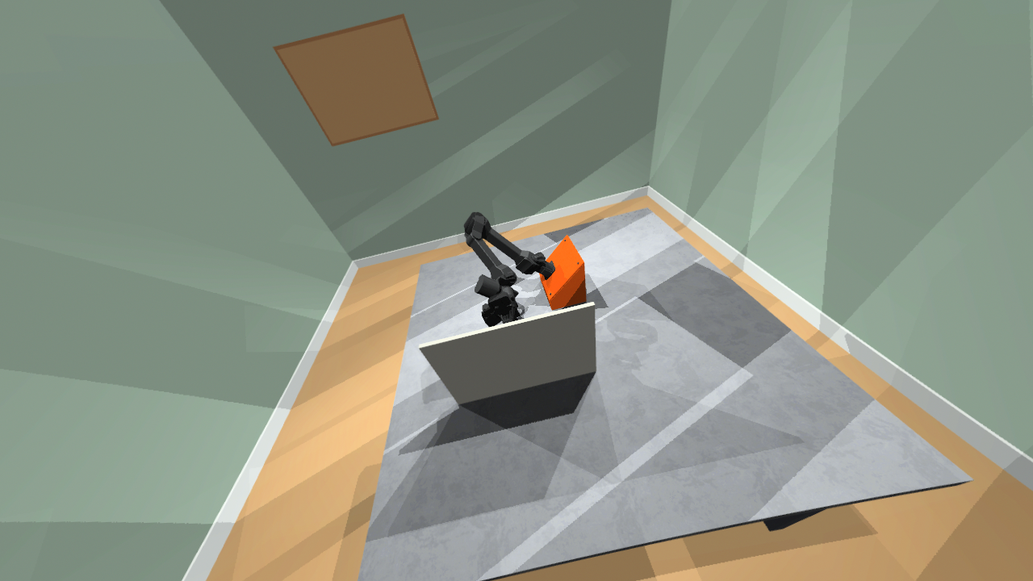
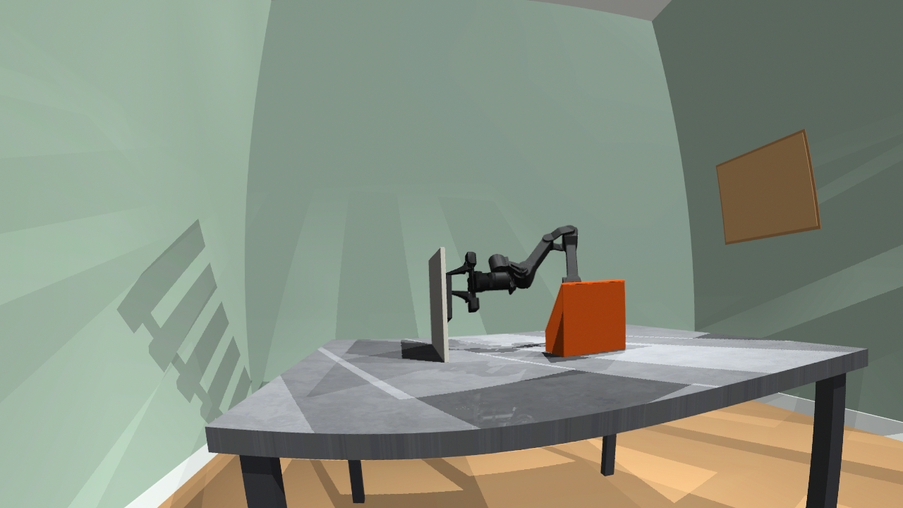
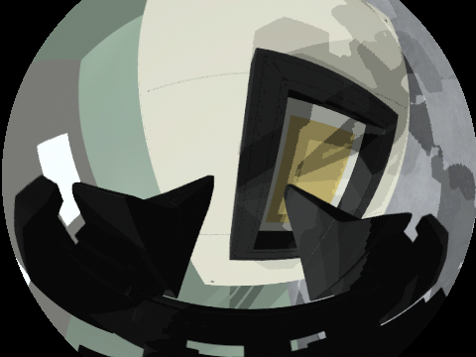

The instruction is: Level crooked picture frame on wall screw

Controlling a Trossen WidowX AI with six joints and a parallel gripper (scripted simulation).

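The picture frame lies 50 mm below my gripper tip, 10 mm to the left of it and 10 mm ahead of it. Round my gripper tip: wall panel 60 mm below, 20 mm ahead.
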